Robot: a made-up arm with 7 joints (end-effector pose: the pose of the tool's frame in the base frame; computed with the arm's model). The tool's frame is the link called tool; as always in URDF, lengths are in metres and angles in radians. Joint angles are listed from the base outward.
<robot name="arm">
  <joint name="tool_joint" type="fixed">
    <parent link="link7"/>
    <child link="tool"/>
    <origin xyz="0 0 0" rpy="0 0 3.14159"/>
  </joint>
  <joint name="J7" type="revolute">
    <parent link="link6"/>
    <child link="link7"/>
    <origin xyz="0 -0.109 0" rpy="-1.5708 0 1.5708"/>
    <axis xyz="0 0 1"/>
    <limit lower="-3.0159" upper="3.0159"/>
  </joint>
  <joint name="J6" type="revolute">
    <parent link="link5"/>
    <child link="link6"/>
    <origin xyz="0 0 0" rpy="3.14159 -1.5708 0"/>
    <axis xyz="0 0 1"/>
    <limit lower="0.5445" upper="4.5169"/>
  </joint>
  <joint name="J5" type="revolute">
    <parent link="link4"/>
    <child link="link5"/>
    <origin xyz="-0.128 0.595 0" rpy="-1.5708 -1.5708 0"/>
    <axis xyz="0 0 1"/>
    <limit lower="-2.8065" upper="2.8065"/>
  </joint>
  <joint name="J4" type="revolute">
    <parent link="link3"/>
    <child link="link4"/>
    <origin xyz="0 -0.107 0" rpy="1.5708 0 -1.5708"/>
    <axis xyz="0 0 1"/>
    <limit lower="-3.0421" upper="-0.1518"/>
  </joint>
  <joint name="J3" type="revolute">
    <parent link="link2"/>
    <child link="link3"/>
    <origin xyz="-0.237 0 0" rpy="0 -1.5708 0"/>
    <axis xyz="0 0 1"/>
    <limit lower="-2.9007" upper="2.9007"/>
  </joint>
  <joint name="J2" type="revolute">
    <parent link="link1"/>
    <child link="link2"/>
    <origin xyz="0 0 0" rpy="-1.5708 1.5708 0"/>
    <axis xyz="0 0 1"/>
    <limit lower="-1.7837" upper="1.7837"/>
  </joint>
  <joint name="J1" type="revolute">
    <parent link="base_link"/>
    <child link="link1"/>
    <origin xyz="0 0 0.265" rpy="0 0 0"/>
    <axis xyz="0 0 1"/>
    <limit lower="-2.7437" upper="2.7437"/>
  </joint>
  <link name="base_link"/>
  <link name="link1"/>
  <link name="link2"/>
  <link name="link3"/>
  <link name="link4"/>
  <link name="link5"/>
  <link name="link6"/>
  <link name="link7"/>
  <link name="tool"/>
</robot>
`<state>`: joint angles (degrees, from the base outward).
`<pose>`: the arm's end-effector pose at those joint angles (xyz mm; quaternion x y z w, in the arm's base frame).
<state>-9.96 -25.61 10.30 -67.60 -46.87 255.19 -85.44</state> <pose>217.7 73.5 982.2 -0.4493 0.0960 0.4993 0.7346</pose>
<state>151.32 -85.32 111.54 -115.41 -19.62 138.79 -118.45</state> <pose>-209.2 -719.5 -41.2 -0.6185 -0.3557 0.6016 0.3591</pose>
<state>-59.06 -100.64 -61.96 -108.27 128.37 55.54 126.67</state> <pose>-724.5 -136.7 647.7 -0.6036 0.0600 -0.0648 0.7924</pose>
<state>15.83 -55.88 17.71 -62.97 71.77 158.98 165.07</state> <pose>-232.4 27.9 1136.3 -0.2503 0.2033 0.6233 0.7124</pose>
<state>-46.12 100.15 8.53 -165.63 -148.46 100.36 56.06</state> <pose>-281.5 390.6 -39.0 -0.7878 -0.5804 0.2020 0.0401</pose>
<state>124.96 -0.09 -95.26 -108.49 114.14 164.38 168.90</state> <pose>678.3 276.4 384.4 0.4030 0.6618 0.6123 0.1574</pose>
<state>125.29 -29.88 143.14 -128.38 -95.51 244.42 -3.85</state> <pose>1.1 -531.6 44.6 0.8839 0.2351 0.3753 0.1504</pose>
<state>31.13 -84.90 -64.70 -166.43 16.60 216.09 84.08</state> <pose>418.2 -222.6 408.4 0.0234 0.6687 -0.1911 0.7182</pose>
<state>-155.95 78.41 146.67 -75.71 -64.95 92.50 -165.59</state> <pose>-195.6 -538.9 994.8 0.5172 0.6754 -0.0716 0.5208</pose>
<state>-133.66 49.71 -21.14 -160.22 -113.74 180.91 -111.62</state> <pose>-56.6 8.0 -227.1 -0.7711 -0.5749 -0.2549 0.0993</pose>
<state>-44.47 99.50 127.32 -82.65 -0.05 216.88 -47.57</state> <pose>744.7 -57.3 541.1 -0.4342 0.3932 -0.6675 0.4596</pose>
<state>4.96 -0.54 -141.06 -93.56 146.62 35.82 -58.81</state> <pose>-529.9 -574.2 657.1 -0.4480 -0.1625 -0.8788 0.0246</pose>
